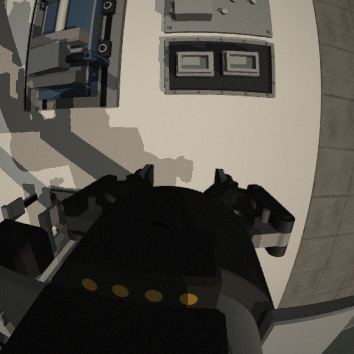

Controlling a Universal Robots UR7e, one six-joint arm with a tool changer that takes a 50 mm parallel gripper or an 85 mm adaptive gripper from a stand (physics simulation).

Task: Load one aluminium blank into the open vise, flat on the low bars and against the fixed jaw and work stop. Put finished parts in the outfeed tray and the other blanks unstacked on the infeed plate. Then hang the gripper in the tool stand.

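Note:
My gripper, the dark adaptive one with linkage fingers, is open, with its fingertips wide apart and no object between them. The blue vise stands at the upper left. A grey block shows among its grey jaws; I cannot tell how it seats on the bars or stop. The dark outfeed tray at the upper middle holds two finished parts with rectangular pockets, side by side. The grey infeed plate is cut by the top edge and bears a grey blank. The tool stand cannot be made out clearly.
Dark and grey hardware stands at the lower left, close beside the gripper body. A pale panel with a dark rim shows at the lower right. The pale table ends at a curved right edge, with tiled floor beyond.

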